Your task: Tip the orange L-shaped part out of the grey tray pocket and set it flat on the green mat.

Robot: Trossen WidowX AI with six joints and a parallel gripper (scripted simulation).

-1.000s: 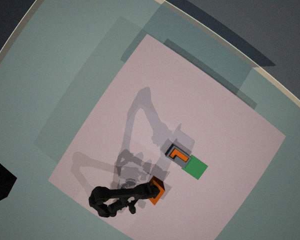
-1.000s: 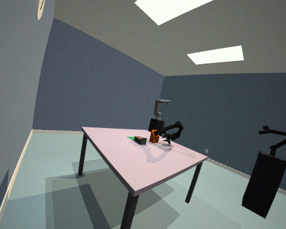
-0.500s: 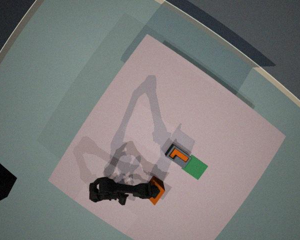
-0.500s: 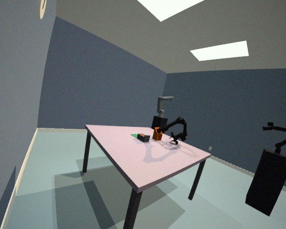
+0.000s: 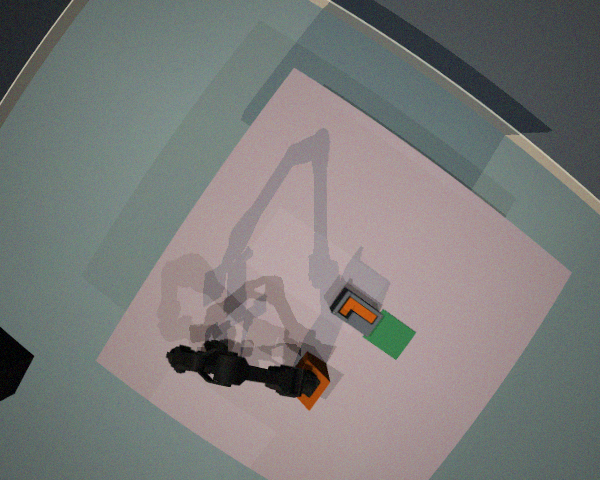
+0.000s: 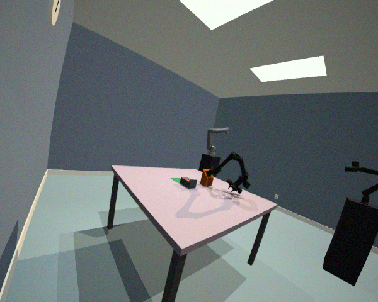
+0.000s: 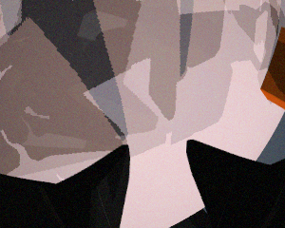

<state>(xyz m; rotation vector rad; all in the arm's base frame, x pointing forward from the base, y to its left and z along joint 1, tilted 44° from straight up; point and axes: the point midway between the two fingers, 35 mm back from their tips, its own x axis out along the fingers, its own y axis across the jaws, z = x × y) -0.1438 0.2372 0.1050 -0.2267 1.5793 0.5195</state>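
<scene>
My gripper tip is now 410 mm short of the orange L-shaped part, 230 mm to the left of it and 30 mm below it. From my gripper tip the other things lie so: green mat 410 mm ahead, 390 mm to the right, 30 mm below.
</scene>
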